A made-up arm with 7 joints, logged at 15 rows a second.
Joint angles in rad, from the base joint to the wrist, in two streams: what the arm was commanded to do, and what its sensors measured. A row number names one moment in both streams.
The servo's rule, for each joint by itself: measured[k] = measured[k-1] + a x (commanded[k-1-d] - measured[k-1]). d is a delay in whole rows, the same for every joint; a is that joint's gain. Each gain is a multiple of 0.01, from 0.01 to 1. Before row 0 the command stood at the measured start. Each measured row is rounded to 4 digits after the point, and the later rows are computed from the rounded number. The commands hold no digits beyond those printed.
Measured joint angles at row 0:
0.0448 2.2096 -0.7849 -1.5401 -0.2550 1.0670 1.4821
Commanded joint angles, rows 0 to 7:
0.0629 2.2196 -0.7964 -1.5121 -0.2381 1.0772 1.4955
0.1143 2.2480 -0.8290 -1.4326 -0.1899 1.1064 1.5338
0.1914 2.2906 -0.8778 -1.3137 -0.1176 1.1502 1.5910
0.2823 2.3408 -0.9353 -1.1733 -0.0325 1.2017 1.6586
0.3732 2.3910 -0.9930 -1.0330 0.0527 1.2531 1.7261
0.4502 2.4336 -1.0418 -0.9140 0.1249 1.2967 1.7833
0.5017 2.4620 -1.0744 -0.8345 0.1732 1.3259 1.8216
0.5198 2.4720 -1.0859 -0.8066 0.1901 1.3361 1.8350
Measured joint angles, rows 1 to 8:
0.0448 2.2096 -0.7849 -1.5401 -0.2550 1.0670 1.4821
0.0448 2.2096 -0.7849 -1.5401 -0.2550 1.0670 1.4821
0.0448 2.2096 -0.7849 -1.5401 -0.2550 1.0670 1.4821
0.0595 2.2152 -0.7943 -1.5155 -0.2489 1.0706 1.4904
0.1039 2.2336 -0.8228 -1.4425 -0.2277 1.0831 1.5173
0.1748 2.2655 -0.8679 -1.3292 -0.1881 1.1066 1.5630
0.2619 2.3077 -0.9232 -1.1920 -0.1321 1.1399 1.6223
0.3521 2.3543 -0.9804 -1.0521 -0.0656 1.1795 1.6867
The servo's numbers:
d 3
a 0.81 0.56 0.82 0.88 0.36 0.35 0.62

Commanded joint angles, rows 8 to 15:
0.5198 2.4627 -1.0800 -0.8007 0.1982 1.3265 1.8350
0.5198 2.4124 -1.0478 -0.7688 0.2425 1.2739 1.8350
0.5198 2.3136 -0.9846 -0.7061 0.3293 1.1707 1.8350
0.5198 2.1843 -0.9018 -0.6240 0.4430 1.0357 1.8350
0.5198 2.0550 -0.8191 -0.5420 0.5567 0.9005 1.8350
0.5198 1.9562 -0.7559 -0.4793 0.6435 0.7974 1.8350
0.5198 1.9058 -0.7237 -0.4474 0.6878 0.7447 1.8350
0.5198 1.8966 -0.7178 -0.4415 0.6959 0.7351 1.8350
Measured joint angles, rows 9 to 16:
0.4316 2.3987 -1.0307 -0.9306 0.0030 1.2205 1.7466
0.4884 2.4341 -1.0665 -0.8460 0.0643 1.2574 1.7931
0.5138 2.4553 -1.0824 -0.8113 0.1096 1.2849 1.8191
0.5187 2.4594 -1.0804 -0.8020 0.1415 1.2995 1.8290
0.5196 2.4331 -1.0537 -0.7728 0.1779 1.2905 1.8327
0.5198 2.3662 -0.9970 -0.7141 0.2324 1.2486 1.8341
0.5198 2.2643 -0.9189 -0.6348 0.3082 1.1741 1.8347
0.5198 2.1471 -0.8371 -0.5531 0.3977 1.0783 1.8349

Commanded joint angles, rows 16 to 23:
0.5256 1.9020 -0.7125 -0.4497 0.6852 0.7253 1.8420
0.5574 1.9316 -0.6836 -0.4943 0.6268 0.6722 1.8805
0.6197 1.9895 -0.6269 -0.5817 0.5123 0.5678 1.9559
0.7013 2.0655 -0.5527 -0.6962 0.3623 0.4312 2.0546
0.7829 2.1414 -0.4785 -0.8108 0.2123 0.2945 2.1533
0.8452 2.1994 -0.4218 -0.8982 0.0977 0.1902 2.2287
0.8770 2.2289 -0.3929 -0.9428 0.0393 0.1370 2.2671
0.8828 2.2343 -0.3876 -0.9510 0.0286 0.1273 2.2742
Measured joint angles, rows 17 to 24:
0.5198 2.0402 -0.7705 -0.4882 0.4862 0.9800 1.8350
0.5198 1.9649 -0.7321 -0.4523 0.5588 0.8976 1.8350
0.5198 1.9267 -0.7204 -0.4428 0.6082 0.8407 1.8350
0.5245 1.9129 -0.7139 -0.4489 0.6359 0.8003 1.8393
0.5511 1.9234 -0.6891 -0.4889 0.6326 0.7555 1.8648
0.6067 1.9604 -0.6381 -0.5706 0.5893 0.6898 1.9213
0.6833 2.0193 -0.5681 -0.6811 0.5076 0.5993 2.0039
0.7640 2.0877 -0.4946 -0.7952 0.4013 0.4926 2.0965

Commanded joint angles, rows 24 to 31:
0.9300 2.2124 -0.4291 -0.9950 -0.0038 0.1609 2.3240
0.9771 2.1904 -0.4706 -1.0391 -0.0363 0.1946 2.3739
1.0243 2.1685 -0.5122 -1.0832 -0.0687 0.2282 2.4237
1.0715 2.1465 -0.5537 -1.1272 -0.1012 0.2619 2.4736
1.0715 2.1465 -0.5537 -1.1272 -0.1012 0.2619 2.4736
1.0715 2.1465 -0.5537 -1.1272 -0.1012 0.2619 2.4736
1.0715 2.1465 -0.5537 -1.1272 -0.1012 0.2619 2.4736
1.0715 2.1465 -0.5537 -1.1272 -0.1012 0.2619 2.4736
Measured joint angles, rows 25 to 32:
0.8298 2.1503 -0.4349 -0.8858 0.2920 0.3868 2.1785
0.8680 2.1943 -0.4005 -0.9360 0.2010 0.2994 2.2334
0.8800 2.2167 -0.3899 -0.9492 0.1389 0.2392 2.2587
0.9205 2.2143 -0.4220 -0.9895 0.0875 0.2118 2.2992
0.9663 2.2009 -0.4619 -1.0331 0.0429 0.2058 2.3455
1.0133 2.1828 -0.5031 -1.0772 0.0027 0.2136 2.3940
1.0604 2.1625 -0.5446 -1.1212 -0.0347 0.2305 2.4434
1.0694 2.1535 -0.5521 -1.1265 -0.0586 0.2415 2.4621

